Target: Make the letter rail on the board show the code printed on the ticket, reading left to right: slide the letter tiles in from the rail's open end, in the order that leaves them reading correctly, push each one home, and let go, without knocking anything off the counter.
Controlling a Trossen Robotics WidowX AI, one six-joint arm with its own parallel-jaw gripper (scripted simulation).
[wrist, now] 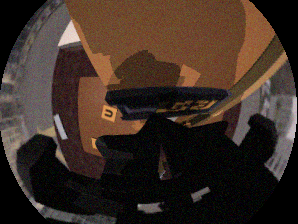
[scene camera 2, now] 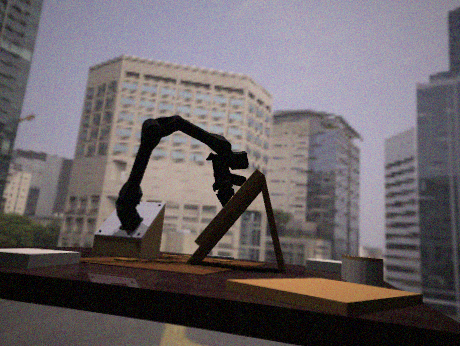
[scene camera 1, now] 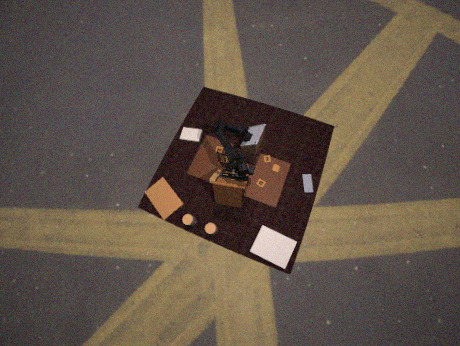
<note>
My gripper is shut, holding nothing. Also in view: an orange slab, a slanted wooden board and a brown mat.
My gripper also shows in the wrist view.
</note>
